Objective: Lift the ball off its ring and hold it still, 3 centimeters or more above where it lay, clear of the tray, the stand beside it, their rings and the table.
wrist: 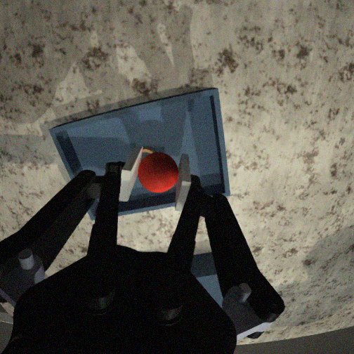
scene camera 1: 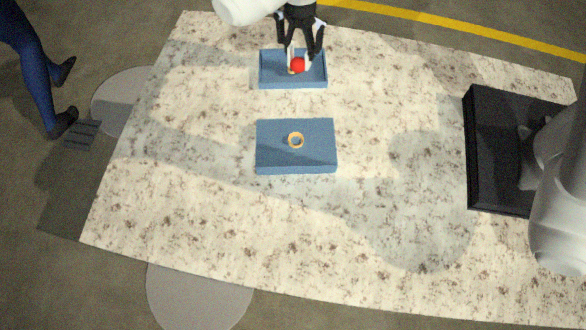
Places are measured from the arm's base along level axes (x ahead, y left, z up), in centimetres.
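Where they show: gripper, fingertip midpoint: (scene camera 1: pixel 299 64); arm's base at its link origin: (scene camera 1: pixel 544 163).
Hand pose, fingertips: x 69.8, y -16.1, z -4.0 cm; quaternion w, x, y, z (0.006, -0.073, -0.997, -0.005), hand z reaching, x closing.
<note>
Each offset is from my fingertips to the top centre of the thing. "spot": to the spot under its first point. Level surfaces: height alone.
The red ball @(dx +0.2, dy +0.9, dz +3.3 cm) (scene camera 1: pixel 298 64) (wrist: pixel 158 172) is between the two pale finger pads of my gripper (scene camera 1: pixel 299 61) (wrist: pixel 159 161), which is shut on it. The ball is over the inside of the blue tray @(dx +1.9, dy +0.4, dz +0.1 cm) (scene camera 1: pixel 292 85) (wrist: pixel 223 145). Part of the tray's tan ring @(spot: dx +1.3, dy +3.0, dz +0.6 cm) (scene camera 1: pixel 291 71) (wrist: pixel 148 150) shows beside the ball, at its lower left in the scene view and its upper left in the wrist view. The ball sits off to one side of that ring. Any height gap between them is too small to tell. The fingers reach down inside the tray walls.
The blue stand (scene camera 1: pixel 270 155) (wrist: pixel 212 289) is on the speckled table @(dz -2.7 cm) (scene camera 1: pixel 200 215), nearer the scene view's bottom edge than the tray, with its own tan ring @(spot: dx -4.6, dy +23.7, dz +2.9 cm) (scene camera 1: pixel 295 133) on top. A black base plate (scene camera 1: pixel 492 150) and the arm's base (scene camera 1: pixel 560 220) are at the right.
</note>
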